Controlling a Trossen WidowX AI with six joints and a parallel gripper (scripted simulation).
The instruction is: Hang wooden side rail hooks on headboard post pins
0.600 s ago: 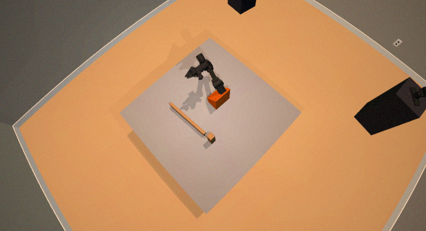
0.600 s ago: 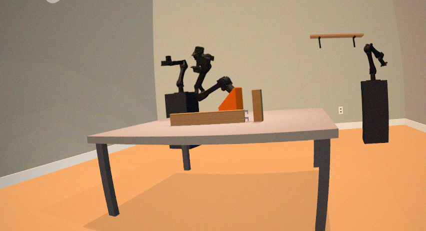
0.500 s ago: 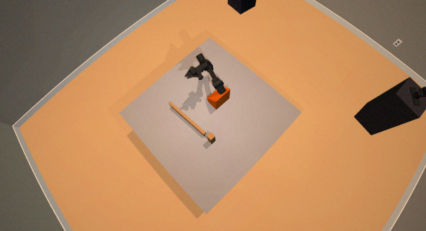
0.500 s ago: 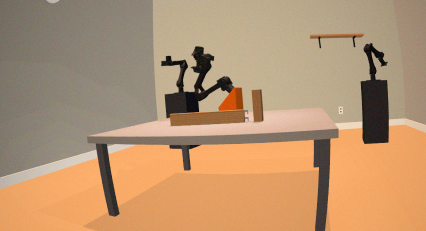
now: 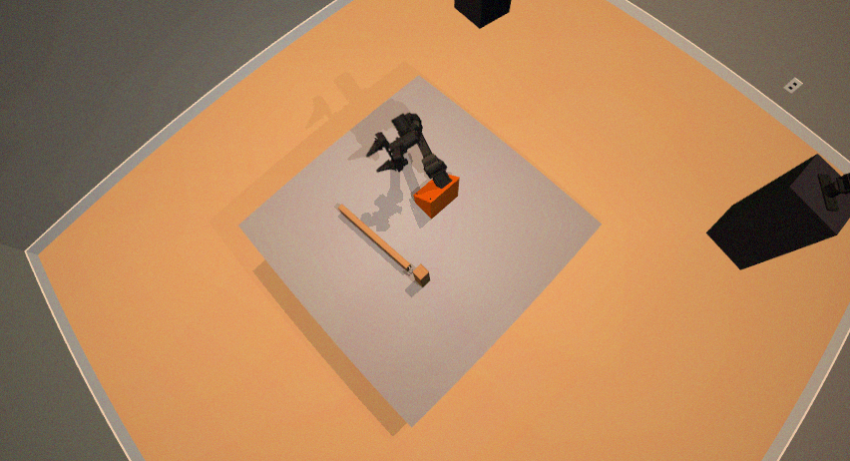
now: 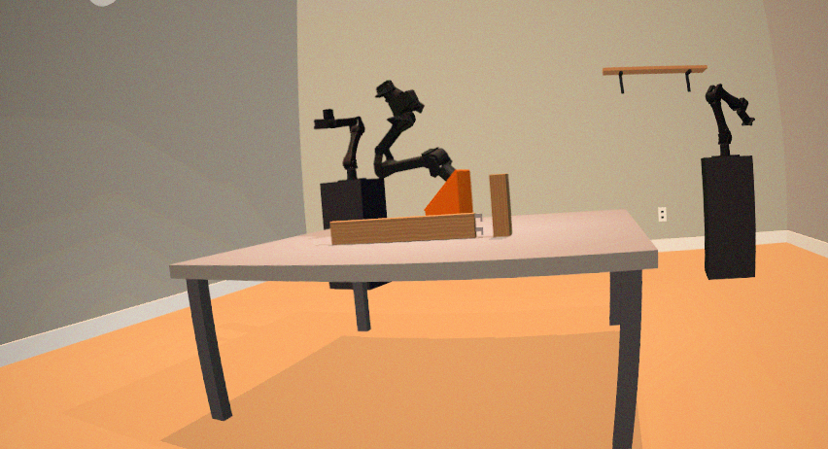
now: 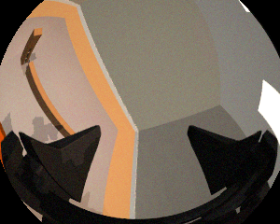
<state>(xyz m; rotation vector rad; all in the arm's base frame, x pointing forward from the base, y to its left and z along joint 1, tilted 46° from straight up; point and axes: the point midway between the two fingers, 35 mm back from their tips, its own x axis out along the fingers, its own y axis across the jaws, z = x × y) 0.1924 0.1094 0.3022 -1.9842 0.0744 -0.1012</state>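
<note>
The headboard post lies 80 mm ahead of my gripper tip, 410 mm to the left of it and 350 mm below it.
</note>
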